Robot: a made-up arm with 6 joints.
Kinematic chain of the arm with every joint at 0, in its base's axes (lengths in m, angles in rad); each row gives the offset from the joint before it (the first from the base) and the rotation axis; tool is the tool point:
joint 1: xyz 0 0 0.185 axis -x
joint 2: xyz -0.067 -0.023 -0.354 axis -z
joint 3: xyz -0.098 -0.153 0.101 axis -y
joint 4: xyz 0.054 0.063 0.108 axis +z
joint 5: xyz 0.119 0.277 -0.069 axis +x
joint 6: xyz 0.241 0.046 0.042 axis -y
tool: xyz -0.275 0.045 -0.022
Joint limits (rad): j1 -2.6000..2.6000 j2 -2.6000..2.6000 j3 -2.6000..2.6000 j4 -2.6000..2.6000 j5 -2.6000..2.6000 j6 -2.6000..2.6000
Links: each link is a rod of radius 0.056 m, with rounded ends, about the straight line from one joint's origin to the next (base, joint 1, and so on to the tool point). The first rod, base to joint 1, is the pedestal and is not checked.
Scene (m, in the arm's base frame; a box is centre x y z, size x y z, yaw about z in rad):
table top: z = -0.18
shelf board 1: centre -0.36 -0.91 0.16 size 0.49 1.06 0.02 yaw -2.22
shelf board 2: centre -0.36 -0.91 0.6 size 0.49 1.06 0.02 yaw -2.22
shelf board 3: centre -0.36 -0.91 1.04 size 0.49 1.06 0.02 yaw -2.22
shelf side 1: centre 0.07 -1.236 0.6 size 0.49 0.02 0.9 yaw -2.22
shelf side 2: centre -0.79 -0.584 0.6 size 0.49 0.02 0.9 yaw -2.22
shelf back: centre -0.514 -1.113 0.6 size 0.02 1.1 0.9 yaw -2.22
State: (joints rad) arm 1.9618 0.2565 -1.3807 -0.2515 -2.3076 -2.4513
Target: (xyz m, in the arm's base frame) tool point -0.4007 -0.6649 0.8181
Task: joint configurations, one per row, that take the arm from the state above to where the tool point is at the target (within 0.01 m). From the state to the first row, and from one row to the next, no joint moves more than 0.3 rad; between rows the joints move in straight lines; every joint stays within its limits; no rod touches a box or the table.
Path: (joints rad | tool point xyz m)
1: 2.0895 0.3539 -1.2541 -0.1368 -2.3121 -2.1628 | -0.0871 -0.9070 0.3986
2: 2.2172 0.4514 -1.1275 -0.0220 -2.3165 -1.8743 | -0.0120 -0.8340 0.3971
3: 2.3449 0.5488 -1.0008 0.0927 -2.3210 -1.5858 | 0.0386 -0.7434 0.4002
4: 2.4726 0.6463 -0.8742 0.2074 -2.3254 -1.2973 | 0.0606 -0.6448 0.4072
5: 2.5151 0.3985 -0.9713 -0.0220 -2.4169 -1.3003 | -0.0531 -0.6402 0.5404
6: 2.5575 0.1507 -1.0684 -0.2515 -2.5085 -1.3034 | -0.1616 -0.5777 0.6826
7: 2.6000 -0.0972 -1.1656 -0.4809 -2.6000 -1.3064 | -0.2397 -0.4527 0.8181
8: 2.5459 -0.0501 -1.2704 -0.4523 -2.5938 -1.5538 | -0.2837 -0.5113 0.8357
9: 2.4917 -0.0031 -1.3753 -0.4237 -2.5876 -1.8013 | -0.3258 -0.5670 0.8417
10: 2.4376 0.0439 -1.4802 -0.3951 -2.5814 -2.0488 | -0.3650 -0.6186 0.8359
11: 2.3834 0.0909 -1.5851 -0.3664 -2.5752 -2.2962 | -0.4007 -0.6649 0.8180

